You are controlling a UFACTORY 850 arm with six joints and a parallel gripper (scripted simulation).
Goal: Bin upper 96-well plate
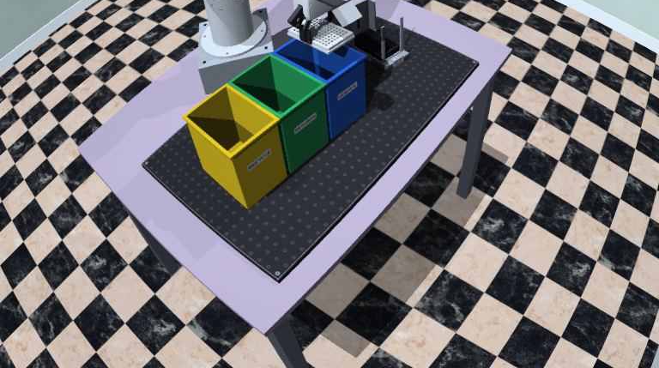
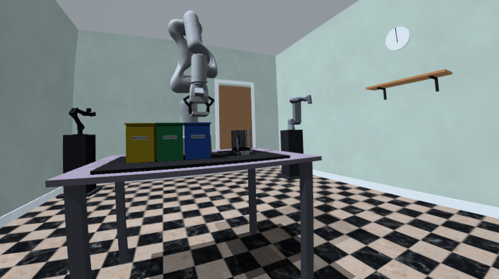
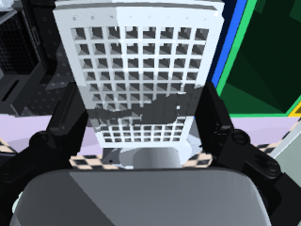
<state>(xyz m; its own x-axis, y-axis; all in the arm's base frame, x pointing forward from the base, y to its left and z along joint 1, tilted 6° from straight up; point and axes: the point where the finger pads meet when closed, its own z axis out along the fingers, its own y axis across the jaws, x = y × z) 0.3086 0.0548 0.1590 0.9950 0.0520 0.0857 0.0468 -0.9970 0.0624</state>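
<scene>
My hand is 2 cm to the left of the blue bin and 15 cm above it. The rest, counted from my hand: green bin (1 cm ahead, 15 cm to the right, 15 cm below); then white 96-well plate (1 cm below); then yellow bin (2 cm ahead, 28 cm to the right, 15 cm below).
</scene>
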